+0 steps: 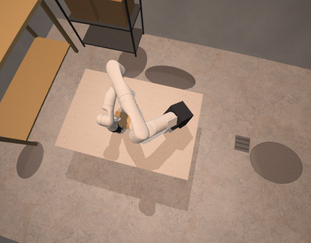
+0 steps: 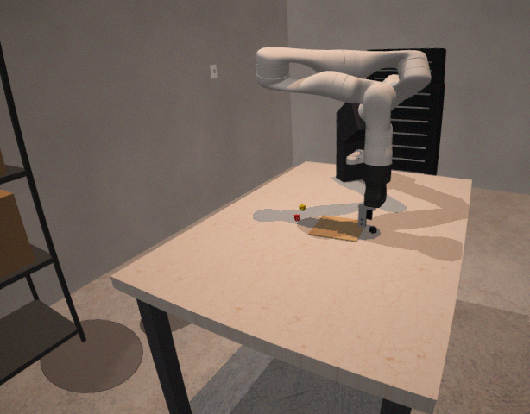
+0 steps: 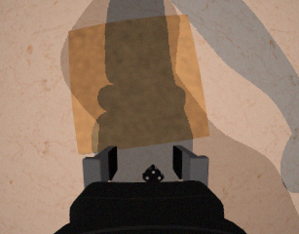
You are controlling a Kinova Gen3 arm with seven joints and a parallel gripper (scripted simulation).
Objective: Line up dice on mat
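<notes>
Now: the black die 20 mm behind my hand, 20 mm to the left of it and 40 mm below it. From my hand the other things lie so: tan mat (40 mm ahead, 70 mm to the right, 40 mm below); then yellow die (20 mm ahead, 250 mm to the right, 40 mm below); then red die (80 mm ahead, 200 mm to the right, 40 mm below).
</notes>
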